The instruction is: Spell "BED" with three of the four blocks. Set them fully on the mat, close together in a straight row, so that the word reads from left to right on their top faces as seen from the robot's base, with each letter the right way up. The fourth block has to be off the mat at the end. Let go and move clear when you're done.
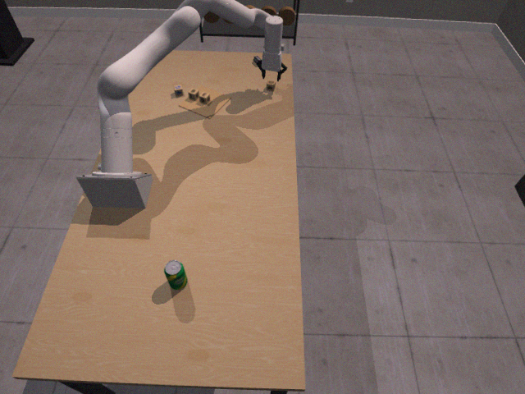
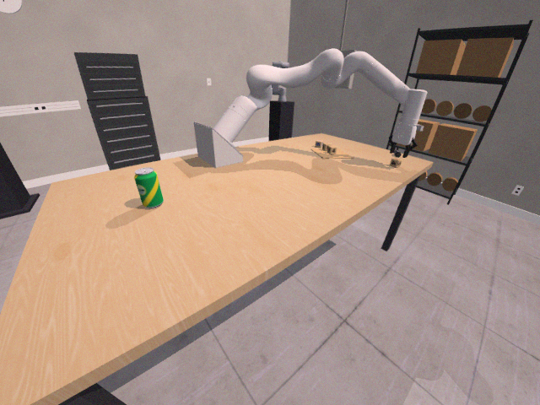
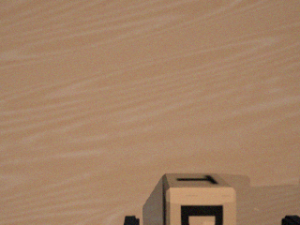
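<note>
The wooden letter block lies 6 cm below my hand. From my hand the other things lie so: green can (117 cm to the right, 27 cm behind, 2 cm below); tan mat (34 cm behind, 15 cm to the right, 8 cm below); small dark object (25 cm to the left, 9 cm behind, 6 cm below).
</note>
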